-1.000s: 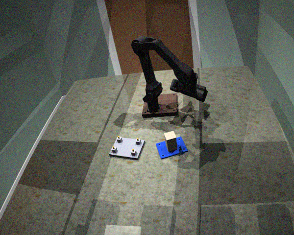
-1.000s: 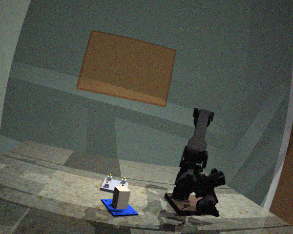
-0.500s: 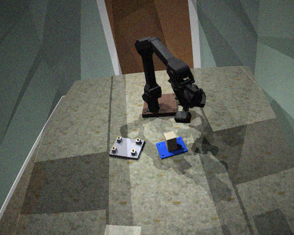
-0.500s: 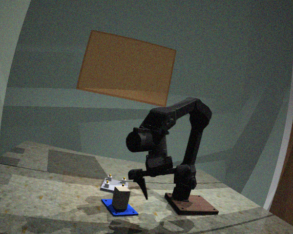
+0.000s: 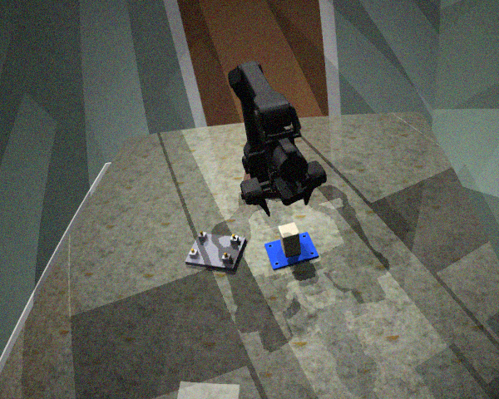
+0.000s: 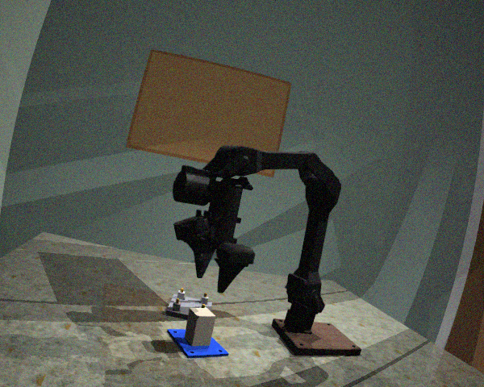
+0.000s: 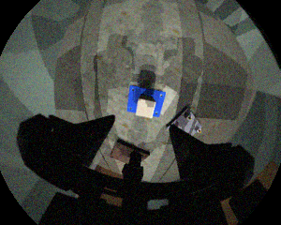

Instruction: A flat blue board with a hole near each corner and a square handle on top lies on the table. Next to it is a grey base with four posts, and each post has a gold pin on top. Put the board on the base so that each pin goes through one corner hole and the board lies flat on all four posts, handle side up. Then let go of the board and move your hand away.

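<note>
Now: gripper tip 120 mm above the blue board. The rest, counted from my gripper tip: grey base 30 mm ahead, 200 mm to the right, 140 mm below.
</note>
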